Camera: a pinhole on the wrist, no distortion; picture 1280 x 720 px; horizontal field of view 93.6 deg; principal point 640.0 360.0 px. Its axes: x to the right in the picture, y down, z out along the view. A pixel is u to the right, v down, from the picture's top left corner.
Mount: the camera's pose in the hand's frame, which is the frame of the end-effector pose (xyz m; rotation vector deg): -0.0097 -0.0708 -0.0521 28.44 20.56 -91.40
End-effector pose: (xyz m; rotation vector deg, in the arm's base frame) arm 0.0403 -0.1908 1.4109 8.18 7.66 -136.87
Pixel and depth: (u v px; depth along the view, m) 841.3 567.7 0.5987
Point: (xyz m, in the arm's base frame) -0.4624 0.0865 1.7894
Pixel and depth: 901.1 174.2 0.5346
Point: -0.1642 0.3161 1.7445
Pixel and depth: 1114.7 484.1 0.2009
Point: -0.1789 0.0288 1.4675
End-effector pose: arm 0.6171 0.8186 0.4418 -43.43 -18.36 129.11
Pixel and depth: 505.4 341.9 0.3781
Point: 0.5653 0.9124 0.7972
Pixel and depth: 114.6 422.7 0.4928
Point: 0.2281 0.7937 0.8927
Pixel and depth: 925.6 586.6 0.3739
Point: 0.6966 1.1791 0.7361
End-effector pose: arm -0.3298 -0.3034 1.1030 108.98 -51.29 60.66
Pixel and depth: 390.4 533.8 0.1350
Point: -0.2091 -0.3452 1.0580
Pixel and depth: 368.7 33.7 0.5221
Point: -0.1984 -0.6136 0.5954
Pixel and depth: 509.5 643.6 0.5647
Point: 0.1662 -0.6593 1.0220
